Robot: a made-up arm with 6 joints.
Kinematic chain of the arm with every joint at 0, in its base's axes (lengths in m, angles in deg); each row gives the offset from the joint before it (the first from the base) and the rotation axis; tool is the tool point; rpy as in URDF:
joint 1: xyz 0 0 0.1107 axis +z
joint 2: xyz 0 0 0 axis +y
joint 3: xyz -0.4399 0 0.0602 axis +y
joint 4: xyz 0.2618 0 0.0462 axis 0.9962 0 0.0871
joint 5: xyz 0 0 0 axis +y
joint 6: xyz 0.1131 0 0.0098 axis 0.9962 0 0.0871
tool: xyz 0 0 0 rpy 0 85 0
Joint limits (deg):
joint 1: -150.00..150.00
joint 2: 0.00..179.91
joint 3: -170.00..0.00
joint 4: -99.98..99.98
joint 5: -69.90..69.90
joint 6: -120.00..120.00
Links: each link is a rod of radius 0.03 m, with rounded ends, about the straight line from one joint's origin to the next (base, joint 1, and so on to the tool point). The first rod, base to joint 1, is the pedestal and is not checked.
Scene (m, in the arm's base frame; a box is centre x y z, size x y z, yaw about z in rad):
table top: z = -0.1
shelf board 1: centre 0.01 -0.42 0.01 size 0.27 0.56 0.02 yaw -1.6
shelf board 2: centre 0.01 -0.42 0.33 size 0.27 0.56 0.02 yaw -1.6
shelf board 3: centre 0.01 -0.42 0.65 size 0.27 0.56 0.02 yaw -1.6
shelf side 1: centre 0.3 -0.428 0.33 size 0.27 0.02 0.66 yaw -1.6
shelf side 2: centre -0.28 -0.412 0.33 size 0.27 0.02 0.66 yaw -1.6
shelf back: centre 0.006 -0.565 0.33 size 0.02 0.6 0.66 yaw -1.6
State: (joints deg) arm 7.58 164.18 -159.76 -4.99 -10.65 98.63
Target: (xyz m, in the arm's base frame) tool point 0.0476 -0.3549 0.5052
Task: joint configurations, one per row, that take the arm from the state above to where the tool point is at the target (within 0.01 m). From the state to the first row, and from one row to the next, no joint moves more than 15 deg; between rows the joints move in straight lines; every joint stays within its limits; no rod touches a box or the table.
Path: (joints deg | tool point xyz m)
1: 3.07 153.03 -146.26 -5.08 -6.99 96.49 | 0.7966 0.0439 0.2817
2: -1.43 141.87 -132.76 -5.17 -3.32 94.36 | 0.7623 -0.0184 0.3374
3: -5.94 130.72 -119.26 -5.26 0.34 92.22 | 0.7072 -0.0737 0.3846
4: -10.45 119.57 -105.76 -5.35 4.01 90.08 | 0.6345 -0.1178 0.4207
5: -14.95 108.42 -92.26 -5.44 7.67 87.95 | 0.5483 -0.1479 0.4439
6: -19.46 97.26 -78.76 -5.53 11.34 85.81 | 0.4530 -0.1624 0.4525
7: -31.33 87.41 -74.19 -6.44 19.78 89.02 | 0.3445 -0.2148 0.4848
8: -43.19 77.56 -69.62 -7.35 28.22 92.22 | 0.2336 -0.2287 0.5045
9: -55.06 67.71 -65.05 -8.25 36.66 95.43 | 0.1330 -0.2074 0.5112
10: -66.93 57.85 -60.48 -9.16 45.10 98.63 | 0.0533 -0.1579 0.5052
11: -73.14 70.21 -68.42 -12.59 40.90 98.63 | 0.0600 -0.2540 0.5153
12: -79.36 82.56 -76.36 -16.01 36.69 98.63 | 0.0476 -0.3549 0.5052

